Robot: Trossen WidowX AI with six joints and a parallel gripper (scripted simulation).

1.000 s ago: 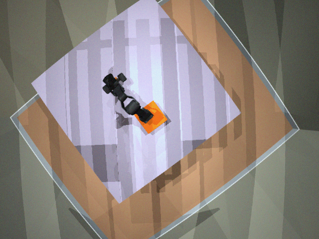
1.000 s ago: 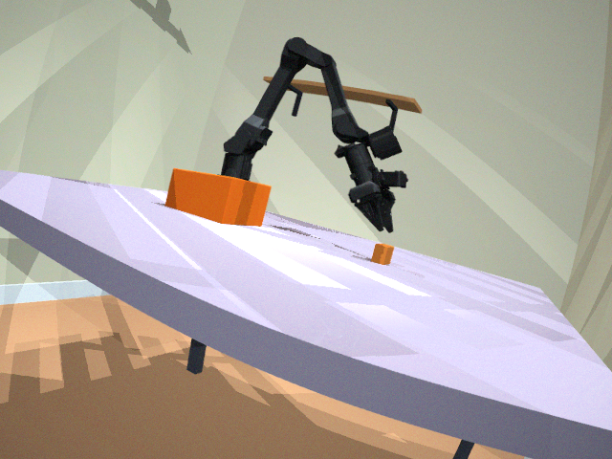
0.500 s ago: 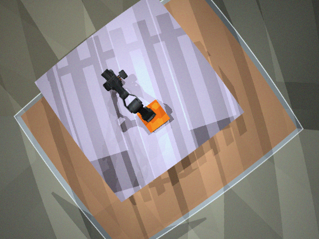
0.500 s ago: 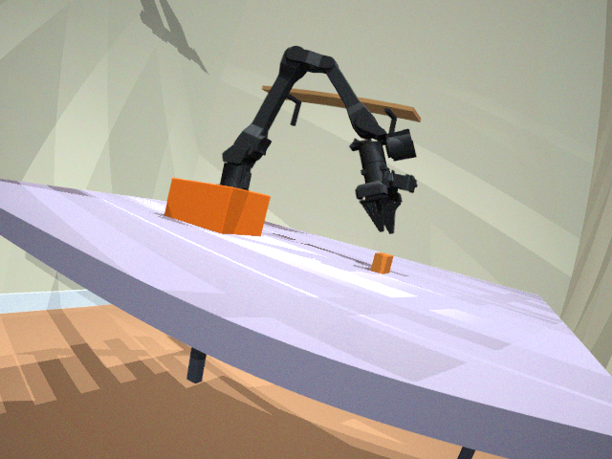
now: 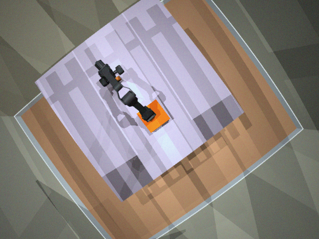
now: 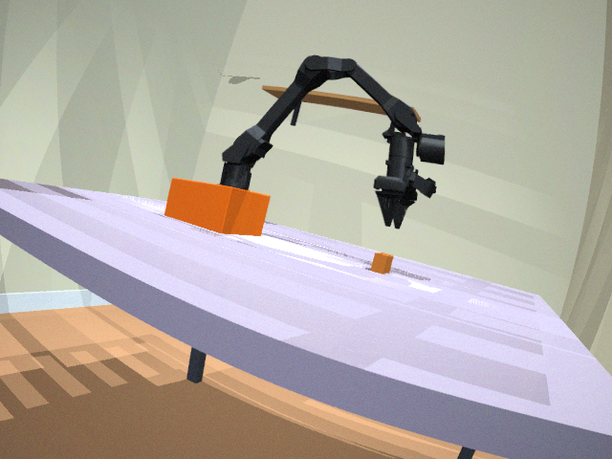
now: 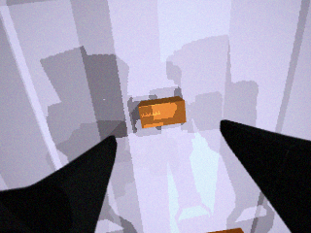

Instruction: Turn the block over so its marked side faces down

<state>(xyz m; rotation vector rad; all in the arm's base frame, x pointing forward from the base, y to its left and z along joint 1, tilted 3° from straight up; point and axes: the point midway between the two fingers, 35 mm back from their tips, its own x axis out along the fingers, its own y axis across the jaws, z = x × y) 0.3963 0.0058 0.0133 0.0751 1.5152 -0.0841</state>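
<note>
Now: gripper tip 1 cm past the orange block and 8 cm above it.
</note>
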